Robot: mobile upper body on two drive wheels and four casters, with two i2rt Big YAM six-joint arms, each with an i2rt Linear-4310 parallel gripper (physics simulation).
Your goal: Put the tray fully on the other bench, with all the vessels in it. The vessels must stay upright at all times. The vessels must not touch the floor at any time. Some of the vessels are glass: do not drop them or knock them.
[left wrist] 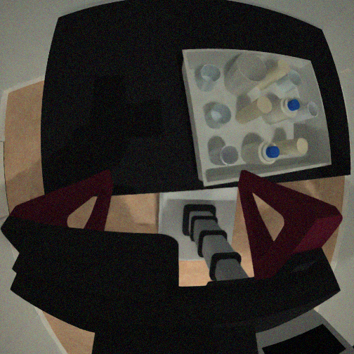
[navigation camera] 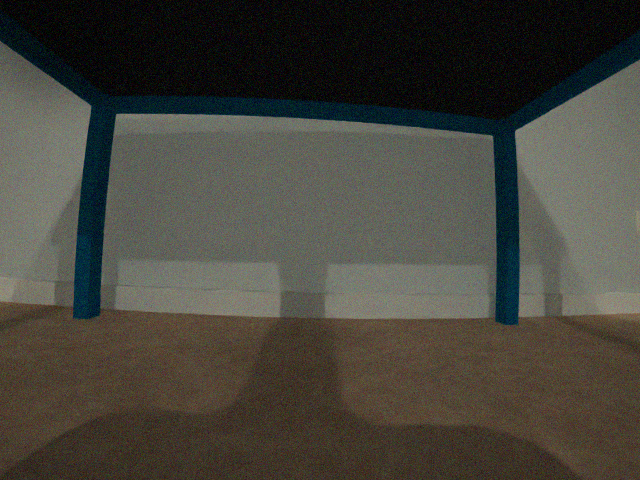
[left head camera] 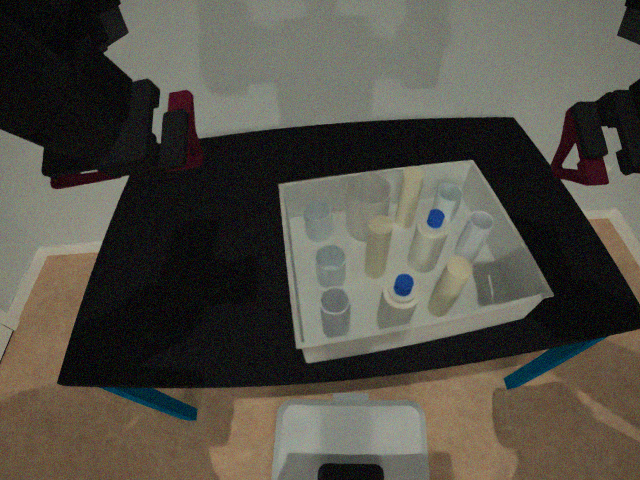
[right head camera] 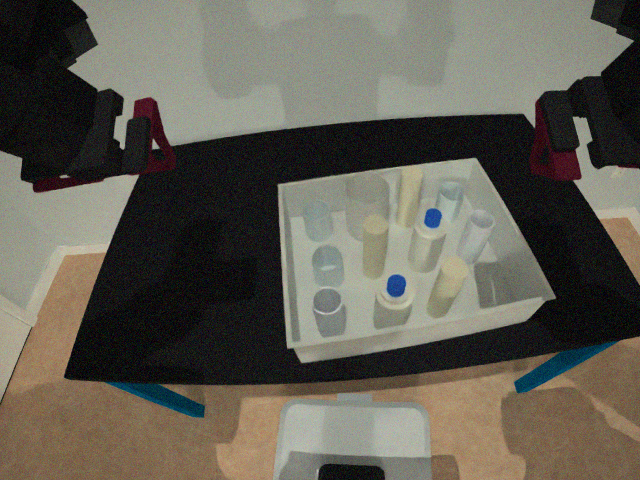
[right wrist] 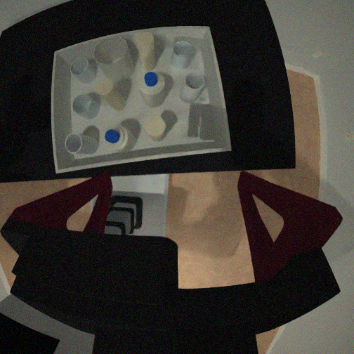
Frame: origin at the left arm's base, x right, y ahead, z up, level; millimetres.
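Seen in the pictures: left gripper, fingertip midpoint: (left head camera: 159, 165) (right head camera: 136, 169); right gripper, fingertip midpoint: (left head camera: 592, 168) (right head camera: 575, 163).
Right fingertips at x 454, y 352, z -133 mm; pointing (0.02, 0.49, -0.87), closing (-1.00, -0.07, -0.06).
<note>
Offsets run from my right fingertips to a thing's middle. Level surfaces: height alone.
A white tray @(dx -120, dy +212, dz -450 mm) (left head camera: 413, 334) (right head camera: 413, 335) (left wrist: 225, 175) (right wrist: 150, 155) stands right of centre on a black-topped bench @(dz -515 mm) (left head camera: 180, 310) (right head camera: 180, 310) (left wrist: 75, 150) (right wrist: 260, 135). Inside stand two blue-capped bottles @(dx -59, dy +225, dz -423 mm) (left head camera: 426, 250) (right head camera: 426, 251), three cream cylinders, several clear beakers and a large clear vessel @(dx -199, dy +338, dz -439 mm) (left head camera: 367, 206) (right head camera: 367, 201). They look upright. My left gripper (left wrist: 175, 176) is open and empty, left of the tray in the head views. My right gripper (right wrist: 174, 178) is open and empty, right of the tray; neither touches it. The other bench does not show.
My grey-white base (left head camera: 351, 434) (right head camera: 354, 434) is close to the bench's near edge. Blue bench legs (navigation camera: 90, 217) (navigation camera: 506, 227) stand on the brown floor @(dz -1277 mm) (navigation camera: 413, 372). A pale wall (navigation camera: 299, 196) is behind the bench. A pale panel (right head camera: 12, 346) shows at the left edge.
</note>
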